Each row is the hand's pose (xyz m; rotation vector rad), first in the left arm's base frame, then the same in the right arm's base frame.
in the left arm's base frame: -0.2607 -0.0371 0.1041 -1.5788 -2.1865 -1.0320
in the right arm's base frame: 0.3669 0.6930 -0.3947 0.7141 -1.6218 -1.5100
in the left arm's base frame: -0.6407 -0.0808 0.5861 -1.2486 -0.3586 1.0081
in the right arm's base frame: 0.5209 0.1059 -0.4962 -0.0013 -2.0546 1.2916
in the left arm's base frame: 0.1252 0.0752 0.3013 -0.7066 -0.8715 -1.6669
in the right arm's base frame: 0.3833 0.7163 0.0521 0.9610 -0.3879 -0.6647
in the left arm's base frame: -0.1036 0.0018 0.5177 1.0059 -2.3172 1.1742
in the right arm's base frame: 0.4944 0.4331 -0.0578 -1.7414 1.1960 -0.1038
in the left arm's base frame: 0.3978 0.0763 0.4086 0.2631 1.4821 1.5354
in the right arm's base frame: 0.4565 0.7759 0.3294 0.6771 -0.0925 -2.9911
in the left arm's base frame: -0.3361 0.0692 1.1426 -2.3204 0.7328 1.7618
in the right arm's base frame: 0.6144 -0.2149 0.0635 -2.0657 -1.8646 1.0195
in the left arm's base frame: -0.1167 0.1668 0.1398 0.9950 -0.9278 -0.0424
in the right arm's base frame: 0.2095 0.6967 -0.1977 2.5882 -0.3345 1.0434
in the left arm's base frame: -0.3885 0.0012 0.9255 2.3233 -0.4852 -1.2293
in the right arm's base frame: 0.5958 -0.0518 -0.1025 -2.5142 -1.8180 0.0839
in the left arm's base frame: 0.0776 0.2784 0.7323 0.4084 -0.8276 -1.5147
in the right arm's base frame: 0.3359 0.2956 0.2759 1.7546 0.1817 -0.2967
